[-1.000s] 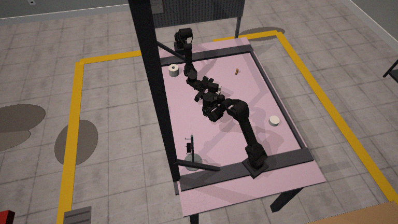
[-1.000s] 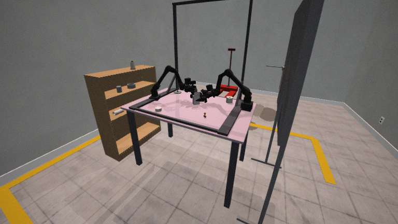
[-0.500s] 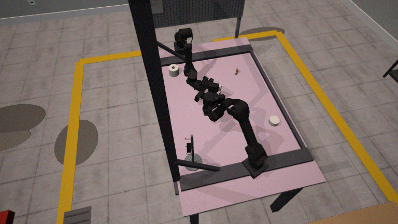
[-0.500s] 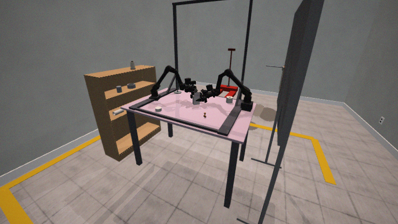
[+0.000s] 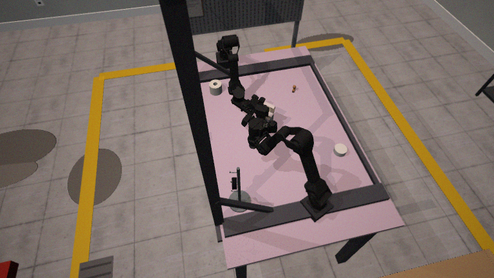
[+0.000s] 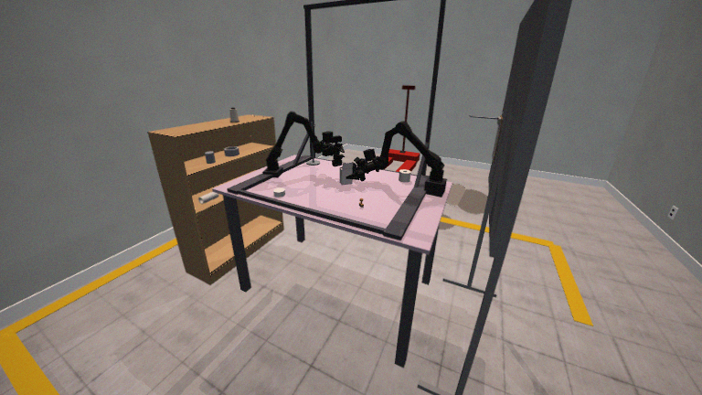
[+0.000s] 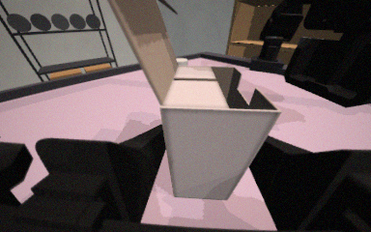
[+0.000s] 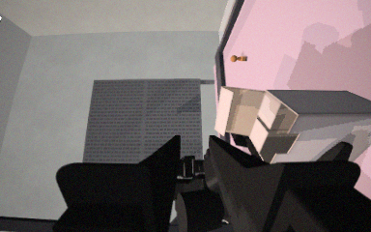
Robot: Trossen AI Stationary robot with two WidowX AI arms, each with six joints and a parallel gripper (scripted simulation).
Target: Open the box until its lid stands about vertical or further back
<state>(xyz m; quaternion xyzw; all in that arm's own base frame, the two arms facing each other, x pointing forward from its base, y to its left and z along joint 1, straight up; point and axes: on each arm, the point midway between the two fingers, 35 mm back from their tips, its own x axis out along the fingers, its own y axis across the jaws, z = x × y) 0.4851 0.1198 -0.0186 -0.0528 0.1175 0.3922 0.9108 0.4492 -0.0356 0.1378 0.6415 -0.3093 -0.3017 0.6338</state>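
Right now my left hand is 3 cm below the carton, 2 cm short of it and 1 cm to the left of it. The rest, counted from my left hand: orange object: 28 cm ahead, 13 cm to the left, 4 cm below; then thin stand: 34 cm to the right, 30 cm behind, 8 cm above.
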